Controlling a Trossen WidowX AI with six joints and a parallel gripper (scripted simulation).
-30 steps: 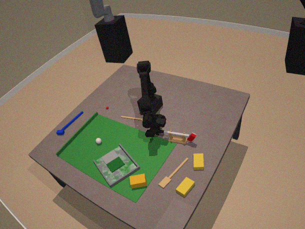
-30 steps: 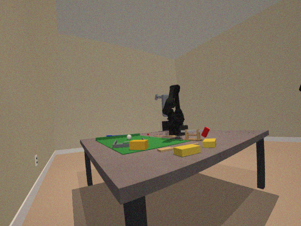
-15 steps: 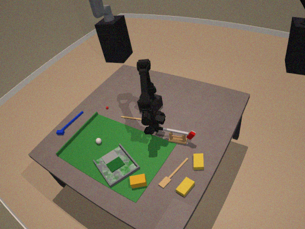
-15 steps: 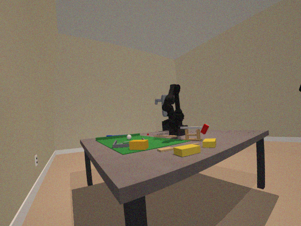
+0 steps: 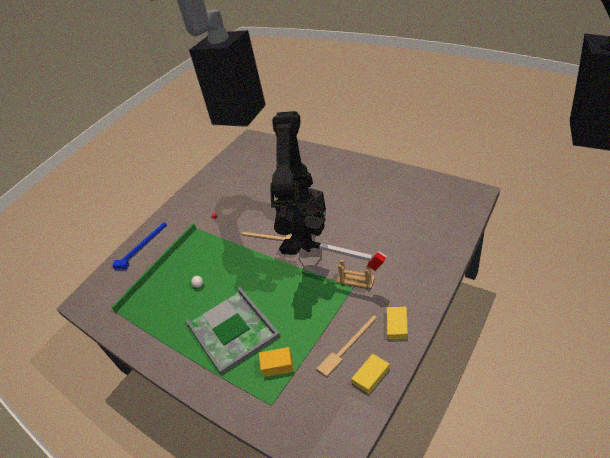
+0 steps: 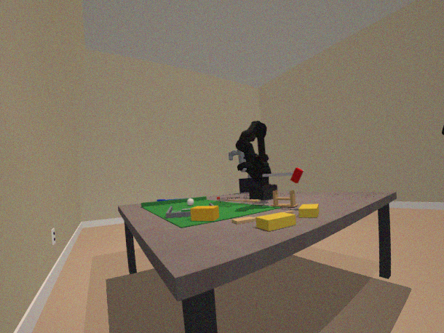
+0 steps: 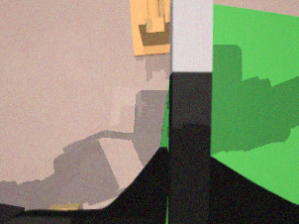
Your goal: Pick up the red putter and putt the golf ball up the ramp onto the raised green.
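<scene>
My gripper tip is 110 mm to the right of the red putter and 20 mm below it. From my gripper tip the other things lie so: wooden stand (140 mm to the left, 90 mm below, 10 mm behind); then green mat (260 mm to the right, 190 mm ahead, 120 mm below); then orange block (370 mm ahead, 100 mm below, 20 mm to the left).
</scene>
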